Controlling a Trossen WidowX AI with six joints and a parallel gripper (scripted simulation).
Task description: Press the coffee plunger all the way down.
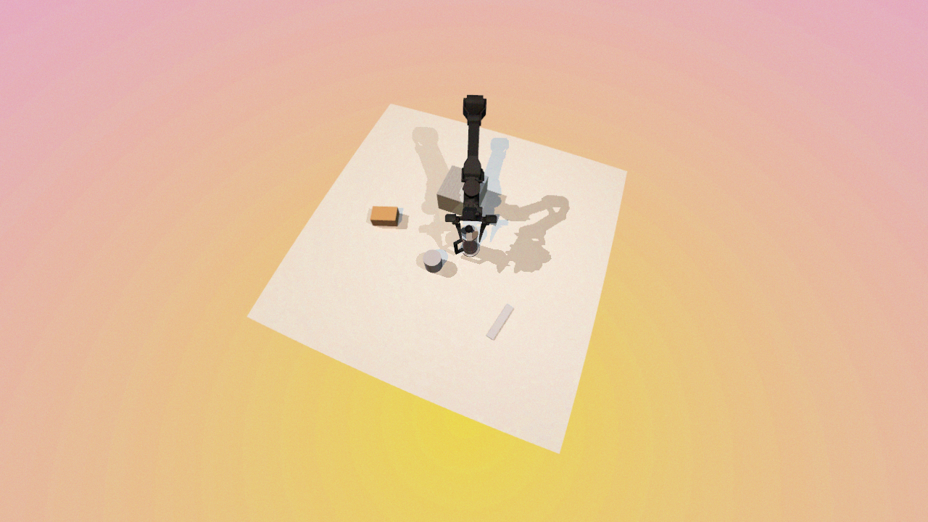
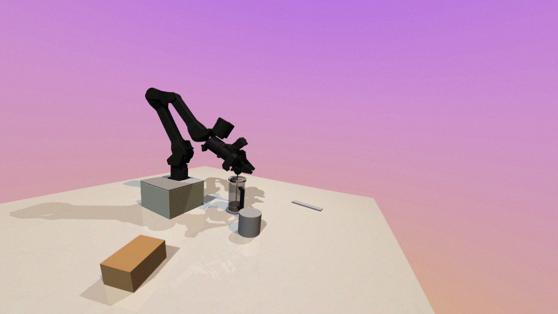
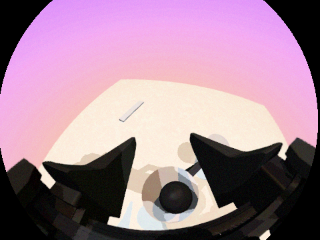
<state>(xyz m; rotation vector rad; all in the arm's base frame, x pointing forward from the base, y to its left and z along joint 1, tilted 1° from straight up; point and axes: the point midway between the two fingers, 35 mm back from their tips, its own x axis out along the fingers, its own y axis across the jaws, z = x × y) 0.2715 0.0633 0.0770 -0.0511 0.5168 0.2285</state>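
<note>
My gripper tip is 90 mm above the glass coffee press, 50 mm past it and 20 mm to the left of it. From my gripper tip the other things lie so: grey cup (140 mm to the right, 140 mm below, 50 mm ahead); orange box (410 mm to the right, 150 mm below, 110 mm behind).
</note>
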